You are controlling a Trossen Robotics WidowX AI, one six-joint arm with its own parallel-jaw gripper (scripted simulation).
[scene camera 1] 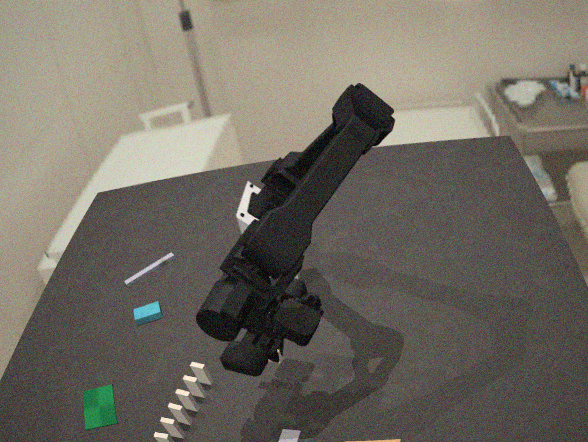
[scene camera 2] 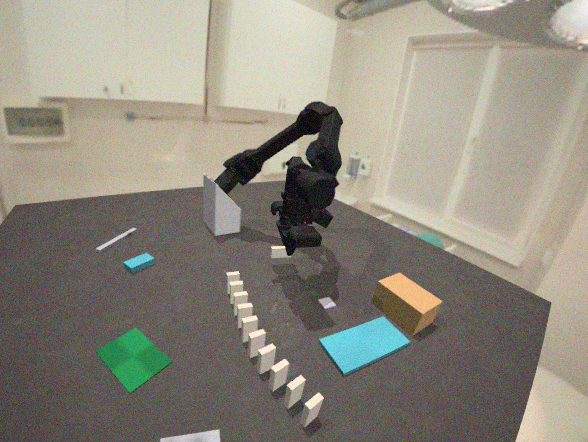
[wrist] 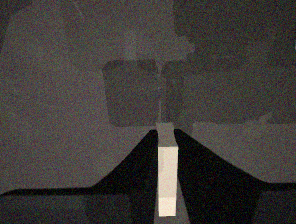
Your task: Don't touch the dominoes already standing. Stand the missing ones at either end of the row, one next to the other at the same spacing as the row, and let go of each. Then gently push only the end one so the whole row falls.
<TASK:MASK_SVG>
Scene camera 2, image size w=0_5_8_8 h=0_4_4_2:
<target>my gripper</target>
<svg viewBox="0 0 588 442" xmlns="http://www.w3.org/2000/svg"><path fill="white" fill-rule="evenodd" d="M284 190L284 192L281 192L283 201L274 201L271 204L270 211L272 215L276 215L276 212L279 211L280 219L276 221L287 256L292 256L296 248L319 247L322 236L313 226L308 226L307 224L315 222L327 228L333 219L333 215L325 208L320 210L312 208L299 195L290 194Z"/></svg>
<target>green tile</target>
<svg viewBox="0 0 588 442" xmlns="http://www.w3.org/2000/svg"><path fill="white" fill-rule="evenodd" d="M137 328L130 330L120 336L120 338L118 337L113 342L111 341L111 343L106 346L104 345L104 347L96 351L98 356L101 357L103 362L130 394L172 363Z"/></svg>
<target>orange block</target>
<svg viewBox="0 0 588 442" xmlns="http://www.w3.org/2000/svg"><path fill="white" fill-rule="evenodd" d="M378 281L371 303L375 304L377 308L382 310L413 336L434 321L442 303L439 298L436 298L400 273Z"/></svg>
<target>flat cyan plate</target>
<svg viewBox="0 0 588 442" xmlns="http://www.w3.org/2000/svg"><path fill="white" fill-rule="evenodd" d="M410 340L404 337L387 318L380 317L319 339L319 344L327 356L329 356L334 366L339 370L339 373L342 376L346 376L408 346Z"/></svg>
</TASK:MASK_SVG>
